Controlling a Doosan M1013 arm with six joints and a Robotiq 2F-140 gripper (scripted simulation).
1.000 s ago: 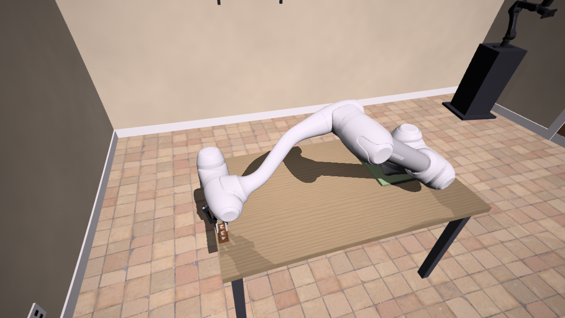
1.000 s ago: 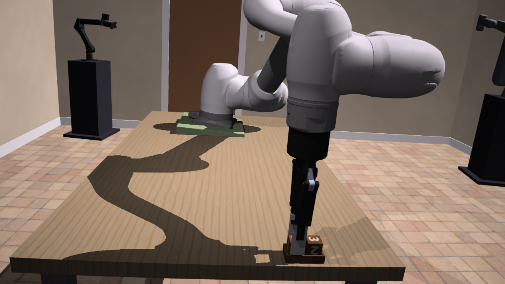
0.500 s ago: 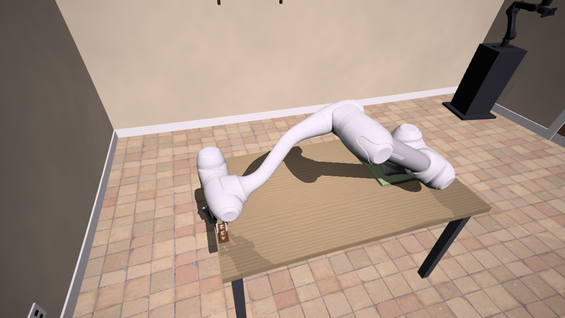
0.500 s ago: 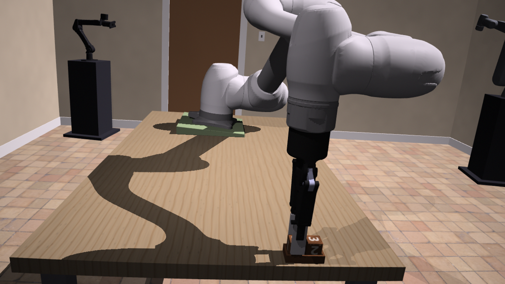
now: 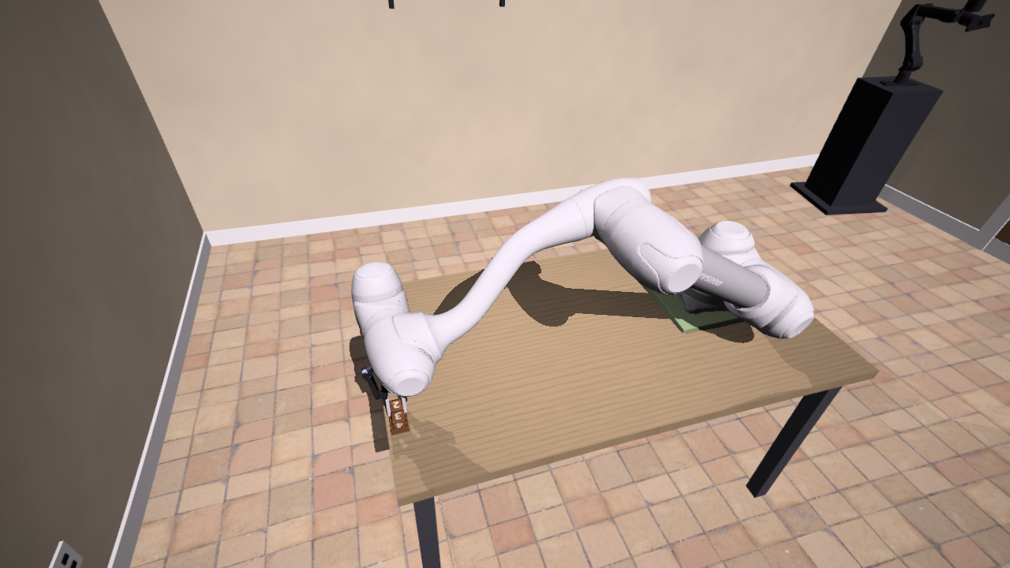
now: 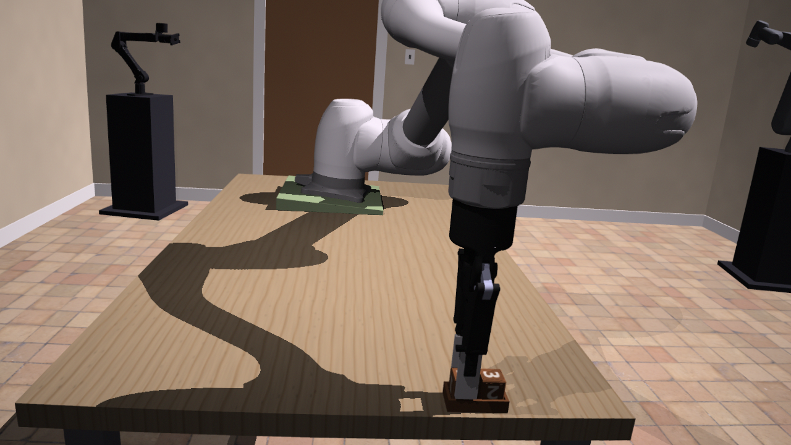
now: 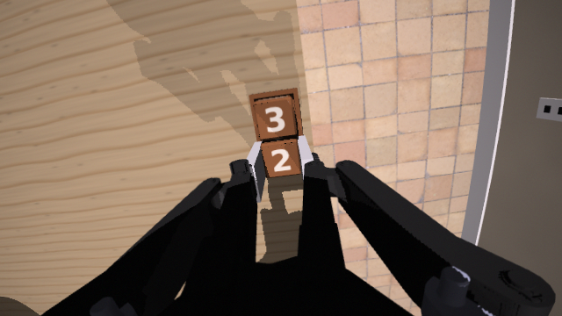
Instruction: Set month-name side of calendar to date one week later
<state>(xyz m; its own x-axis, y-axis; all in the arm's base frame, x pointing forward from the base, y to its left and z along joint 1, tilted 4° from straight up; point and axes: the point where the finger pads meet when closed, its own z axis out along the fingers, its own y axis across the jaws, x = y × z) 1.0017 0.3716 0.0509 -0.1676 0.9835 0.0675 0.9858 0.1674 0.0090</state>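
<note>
The brown tray lies 20 mm to the left of my hand and 40 mm below it.
</note>
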